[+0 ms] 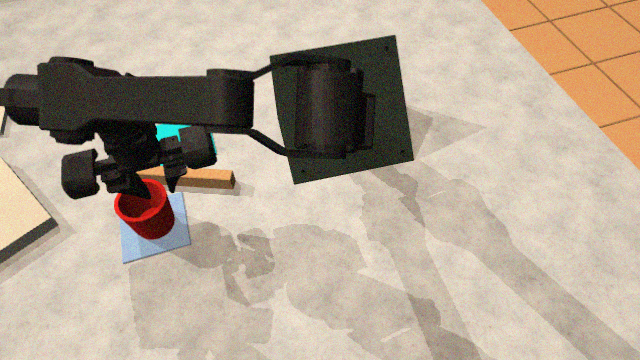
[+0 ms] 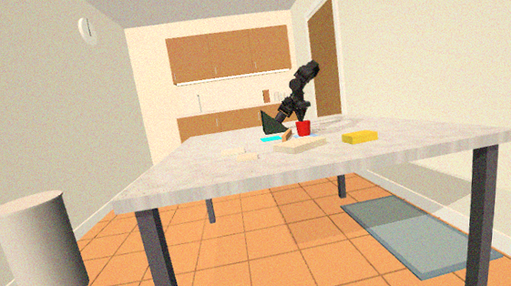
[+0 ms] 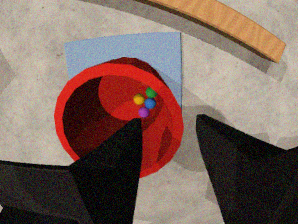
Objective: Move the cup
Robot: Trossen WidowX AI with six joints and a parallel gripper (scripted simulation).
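The red cup is 30 mm ahead of my gripper tip and 30 mm below it. Also, from my gripper tip: light blue pad: 30 mm ahead, 80 mm below; cyan pad: 40 mm behind, 160 mm to the right, 80 mm below; wooden bar: 10 mm behind, 80 mm to the right, 70 mm below.
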